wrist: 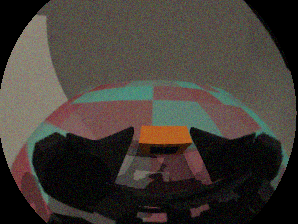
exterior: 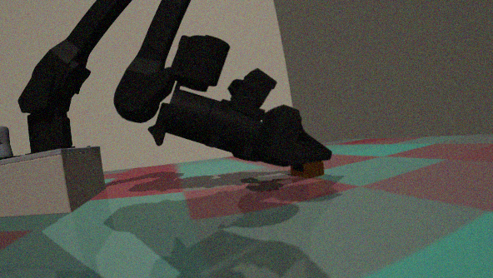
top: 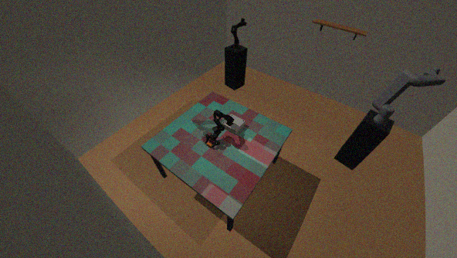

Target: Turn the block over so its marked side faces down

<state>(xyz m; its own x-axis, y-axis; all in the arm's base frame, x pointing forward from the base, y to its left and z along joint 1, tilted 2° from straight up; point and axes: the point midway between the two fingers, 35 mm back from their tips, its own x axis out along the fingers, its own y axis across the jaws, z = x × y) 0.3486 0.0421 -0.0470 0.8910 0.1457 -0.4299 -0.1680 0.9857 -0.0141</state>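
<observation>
My gripper tip is now 2 cm past the orange block and 1 cm above it.
</observation>
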